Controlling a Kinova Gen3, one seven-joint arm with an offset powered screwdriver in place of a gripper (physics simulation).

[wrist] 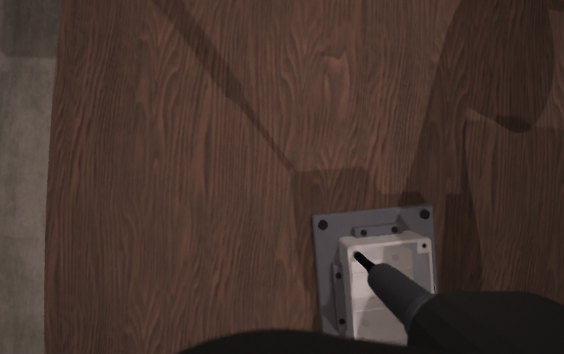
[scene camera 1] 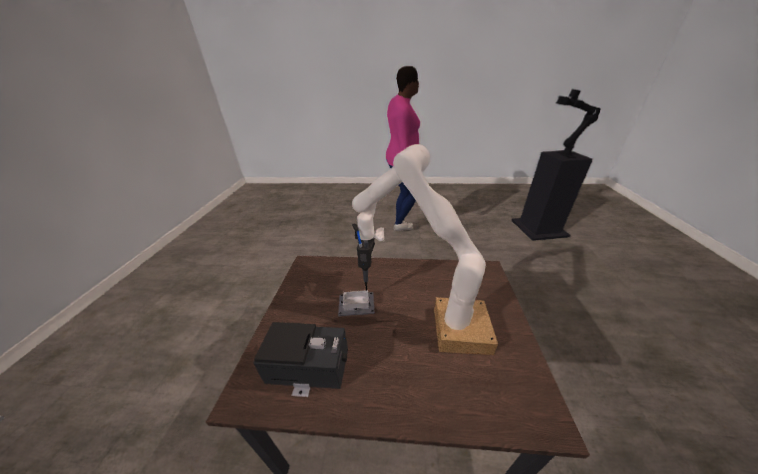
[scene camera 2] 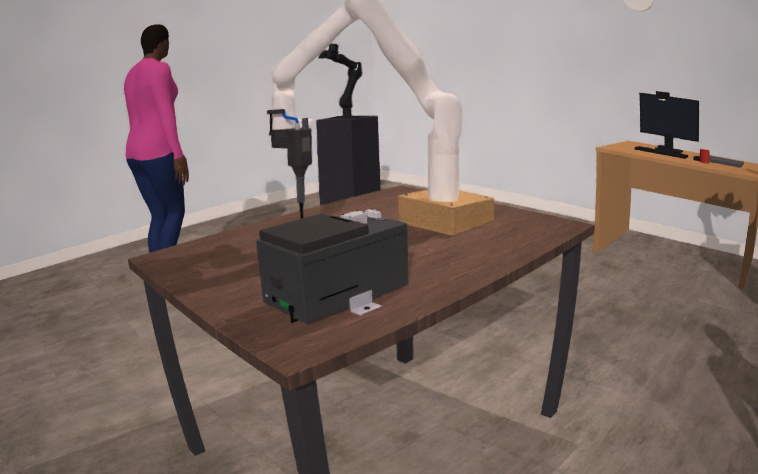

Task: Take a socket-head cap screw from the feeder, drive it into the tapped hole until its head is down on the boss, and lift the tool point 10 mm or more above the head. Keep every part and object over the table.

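Observation:
The screwdriver (scene camera 1: pixel 366 288) (scene camera 2: pixel 301 216) (wrist: pixel 356 255) points down, its black tip at the near-left corner boss of the white open box in the wrist view. The white box (scene camera 1: pixel 349 306) (wrist: pixel 348 285) sits on a grey fixture plate (scene camera 1: pixel 342 312) (wrist: pixel 327 260). The tip covers that corner, so its hole and any screw there are hidden. Whether the tip touches the boss or holds a screw cannot be told. Another corner boss (wrist: pixel 424 245) shows a dark, open hole. The dark screw feeder (scene camera 1: pixel 328 370) (scene camera 2: pixel 357 268) stands apart from the box; no loose screw can be made out.
The wooden table (scene camera 1: pixel 424 402) (scene camera 2: pixel 475 262) (wrist: pixel 200 175) carries the arm's tan base block (scene camera 1: pixel 466 342) (scene camera 2: pixel 427 215). A small metal bracket (scene camera 1: pixel 300 390) (scene camera 2: pixel 366 304) is at the feeder's side. A person (scene camera 1: pixel 402 120) (scene camera 2: pixel 150 111) stands beyond the table, near a black pedestal (scene camera 1: pixel 553 192) (scene camera 2: pixel 349 156).

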